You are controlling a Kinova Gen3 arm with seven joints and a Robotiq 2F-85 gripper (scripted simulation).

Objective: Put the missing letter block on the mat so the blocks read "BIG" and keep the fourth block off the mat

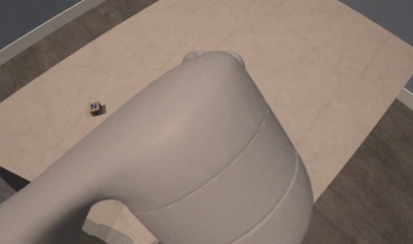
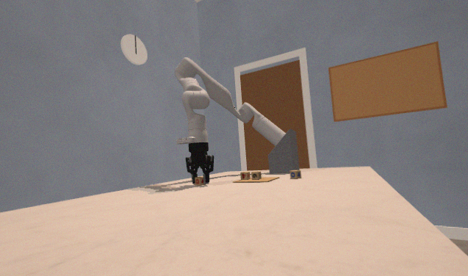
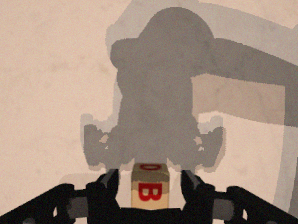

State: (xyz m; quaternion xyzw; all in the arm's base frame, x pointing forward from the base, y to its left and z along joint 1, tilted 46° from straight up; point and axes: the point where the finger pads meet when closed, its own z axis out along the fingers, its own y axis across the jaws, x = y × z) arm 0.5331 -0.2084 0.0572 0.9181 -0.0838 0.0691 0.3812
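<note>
Now: the B block right at my hand. Also, from my hand: letter block (170 mm behind, 320 mm to the left); then mat (120 mm behind, 180 mm to the left, 20 mm below).
</note>
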